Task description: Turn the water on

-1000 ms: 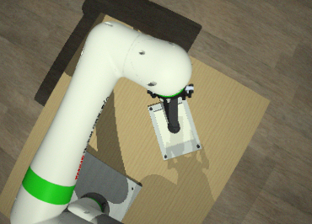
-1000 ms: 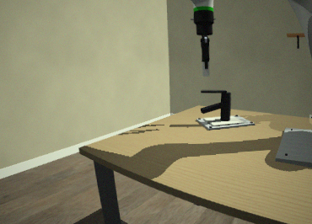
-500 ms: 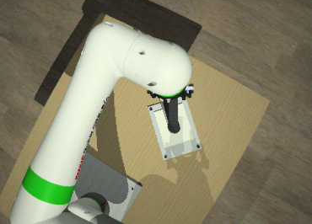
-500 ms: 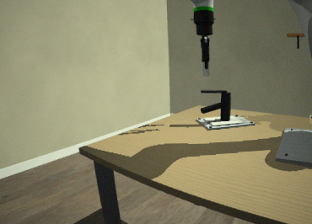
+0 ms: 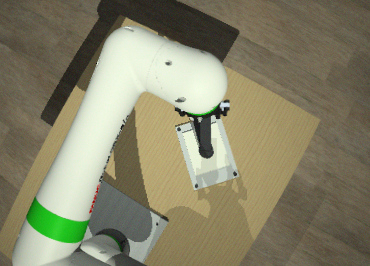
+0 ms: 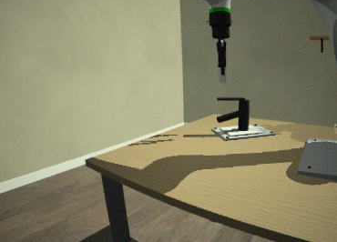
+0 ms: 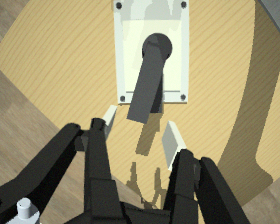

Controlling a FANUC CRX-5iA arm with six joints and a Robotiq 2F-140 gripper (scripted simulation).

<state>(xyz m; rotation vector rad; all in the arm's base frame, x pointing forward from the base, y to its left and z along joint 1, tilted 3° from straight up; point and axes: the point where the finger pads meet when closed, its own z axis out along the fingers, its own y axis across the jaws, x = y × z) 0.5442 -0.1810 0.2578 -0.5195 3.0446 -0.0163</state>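
Now: hand 10 cm above the lever, 4 cm past it and 1 cm to the left of it. From my hand the other things lie so: black tap 15 cm below, 6 cm behind, 2 cm to the right.
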